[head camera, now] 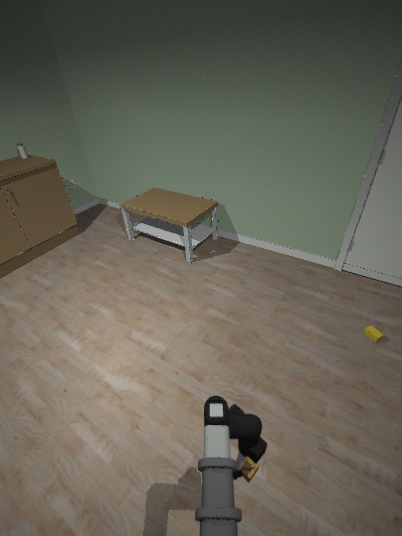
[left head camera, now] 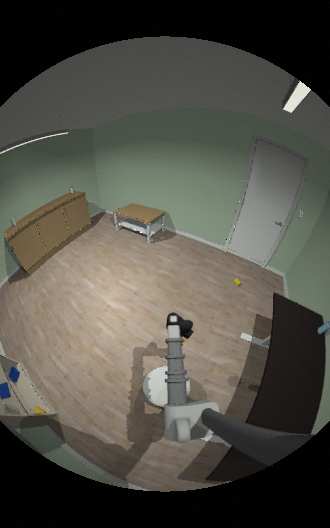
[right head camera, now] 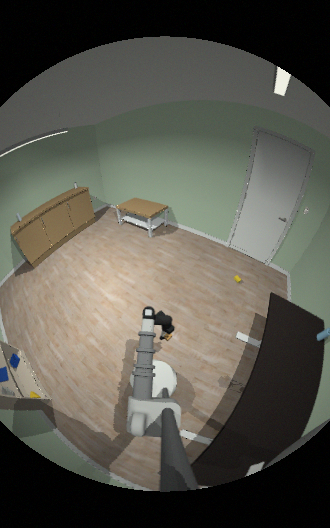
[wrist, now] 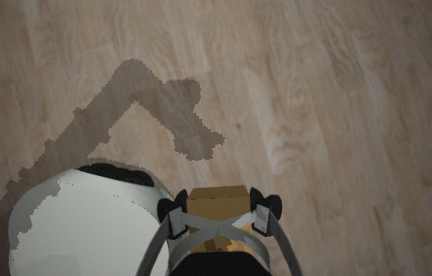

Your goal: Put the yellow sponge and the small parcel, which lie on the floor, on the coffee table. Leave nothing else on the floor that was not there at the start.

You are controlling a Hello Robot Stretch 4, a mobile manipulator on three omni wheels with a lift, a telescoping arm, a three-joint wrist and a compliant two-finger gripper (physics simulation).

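The yellow sponge lies on the floor at the right, in front of the door. The coffee table has a brown top and white legs and stands by the far wall. My gripper is shut on the small parcel, an orange-brown box, one fingertip on each side of it. It holds the parcel above the floor, beside my white base. In the left head camera view the arm and wrist hide most of the parcel.
A wooden sideboard stands at the left. A dark table with white feet stands at the right. An open bin with blue and yellow things is at the lower left. A door is at the back right.
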